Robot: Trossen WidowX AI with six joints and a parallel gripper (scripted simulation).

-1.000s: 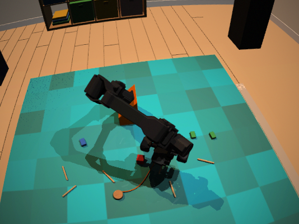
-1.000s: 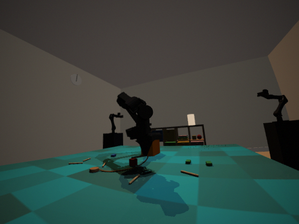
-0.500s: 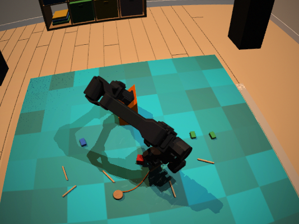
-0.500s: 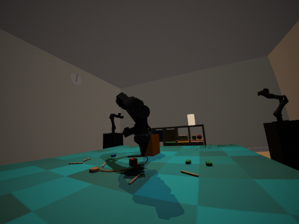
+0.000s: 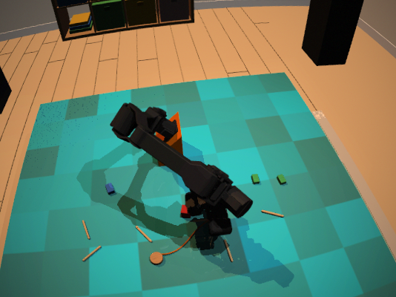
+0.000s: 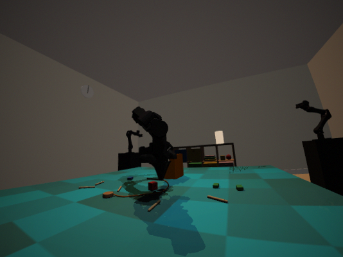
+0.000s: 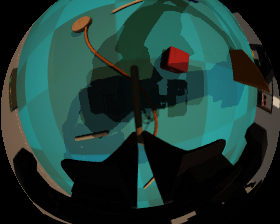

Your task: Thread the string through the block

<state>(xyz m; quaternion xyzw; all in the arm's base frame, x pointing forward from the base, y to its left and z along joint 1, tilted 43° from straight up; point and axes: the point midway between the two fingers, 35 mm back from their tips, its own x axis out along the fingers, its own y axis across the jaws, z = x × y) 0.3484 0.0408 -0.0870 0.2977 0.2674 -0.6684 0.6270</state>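
Now: gripper tip 8 cm to the left of the red cube, 7 cm past it and 4 cm above it. Round my gripper tip: blue cube (34 cm to the right, 21 cm behind, 5 cm below); then round wooden button (20 cm to the right, 8 cm ahead, 5 cm below); then green cube (28 cm to the left, 13 cm behind, 5 cm below).
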